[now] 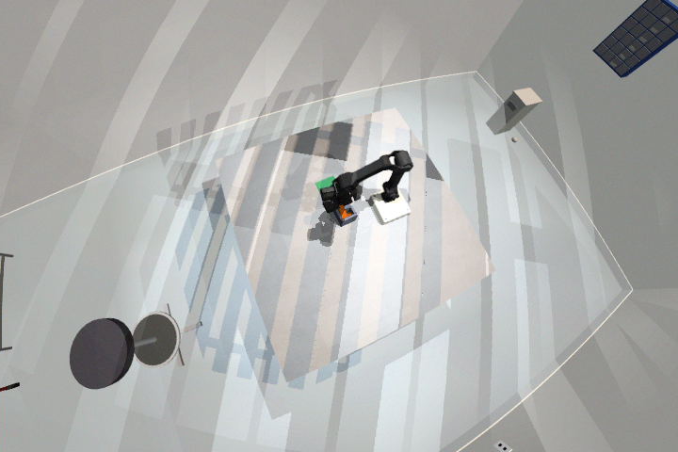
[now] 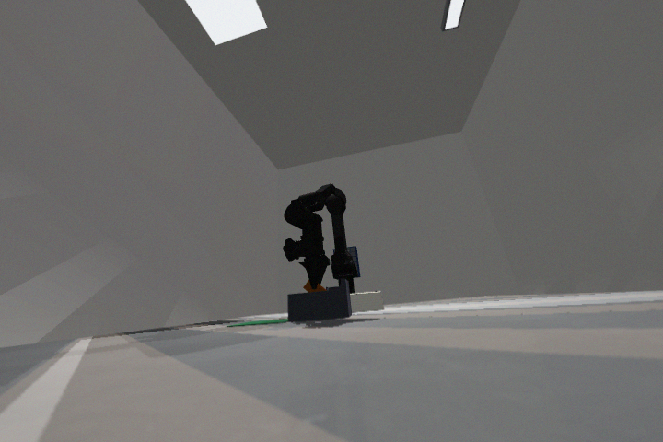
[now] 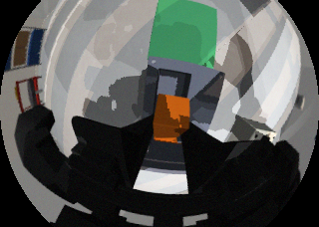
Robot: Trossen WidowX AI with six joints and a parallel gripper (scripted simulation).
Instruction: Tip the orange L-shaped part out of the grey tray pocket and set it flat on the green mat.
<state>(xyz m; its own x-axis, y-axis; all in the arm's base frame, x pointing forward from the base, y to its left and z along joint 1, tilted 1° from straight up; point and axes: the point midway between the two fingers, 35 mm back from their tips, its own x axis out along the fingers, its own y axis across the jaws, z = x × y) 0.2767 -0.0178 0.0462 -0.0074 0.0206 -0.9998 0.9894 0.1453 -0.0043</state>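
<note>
My gripper tip is 10 mm short of the green mat, 150 mm to the left of it and 90 mm above it. The rest, counted from my gripper tip: orange L-shaped part 20 mm behind, 30 mm to the left, 30 mm below.
</note>
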